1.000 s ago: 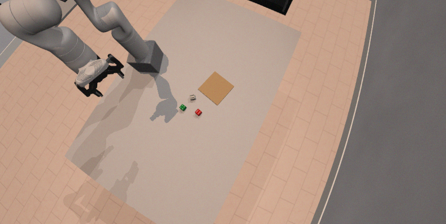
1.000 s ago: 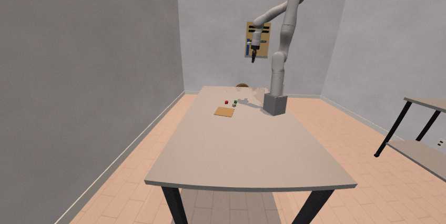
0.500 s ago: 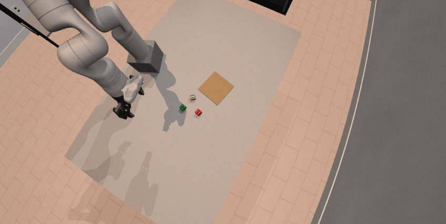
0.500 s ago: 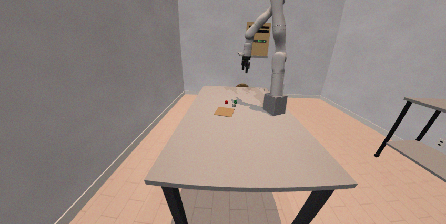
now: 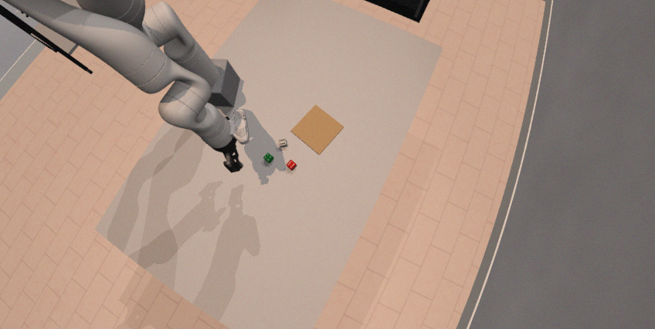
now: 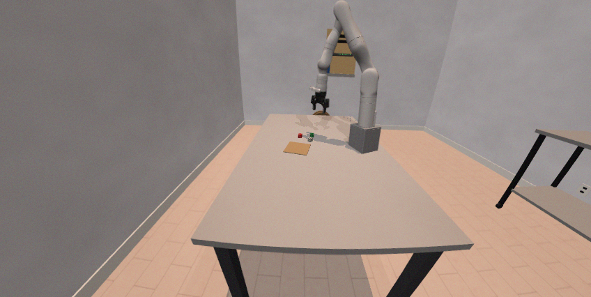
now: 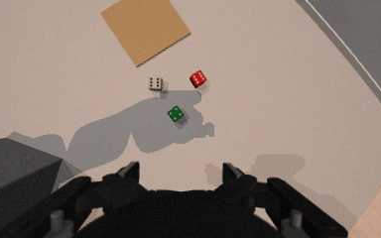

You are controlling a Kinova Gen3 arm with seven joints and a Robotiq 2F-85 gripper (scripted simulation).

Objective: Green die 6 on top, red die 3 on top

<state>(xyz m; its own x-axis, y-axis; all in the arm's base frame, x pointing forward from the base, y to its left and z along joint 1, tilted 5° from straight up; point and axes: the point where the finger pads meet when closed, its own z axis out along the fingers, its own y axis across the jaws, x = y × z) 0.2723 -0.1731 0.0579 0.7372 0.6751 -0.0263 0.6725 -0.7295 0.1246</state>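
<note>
The green die is 40 mm ahead of my hand, 50 mm to the left of it and 170 mm below it. The rest, counted from my hand: white die (60 mm ahead, 120 mm to the left, 170 mm below); red die (130 mm ahead, 70 mm to the left, 170 mm below); tan mat (140 mm ahead, 230 mm to the left, 180 mm below).
</note>
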